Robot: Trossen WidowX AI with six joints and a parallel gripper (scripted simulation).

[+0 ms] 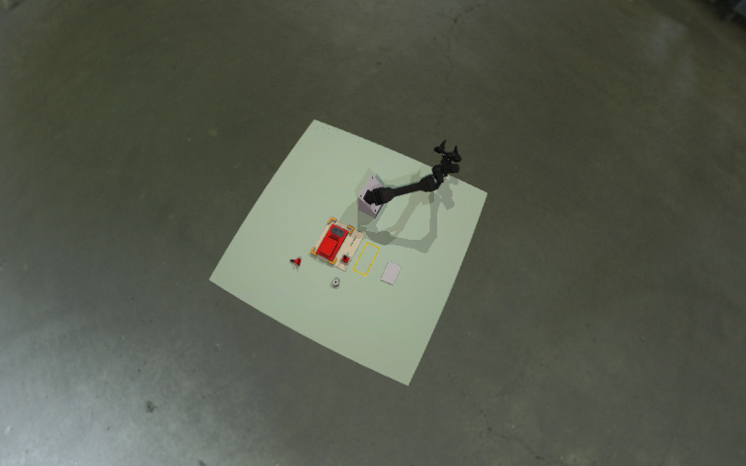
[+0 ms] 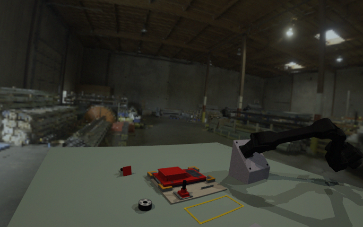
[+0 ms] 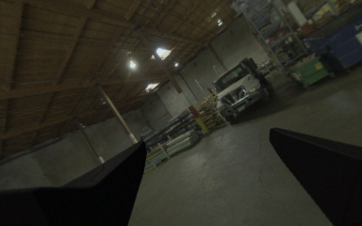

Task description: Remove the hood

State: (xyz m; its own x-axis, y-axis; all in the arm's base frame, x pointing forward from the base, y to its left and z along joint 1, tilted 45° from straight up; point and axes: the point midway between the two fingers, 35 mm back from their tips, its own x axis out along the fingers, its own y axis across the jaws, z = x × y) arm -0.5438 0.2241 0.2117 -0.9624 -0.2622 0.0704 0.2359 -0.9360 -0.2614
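Now: the black wheel 108 cm ahead of my gripper tip, 27 cm to the right of it and 15 cm below it. From my gripper tip the other things lie so: flat grey plate (89 cm ahead, 16 cm below, 1 cm to the right).
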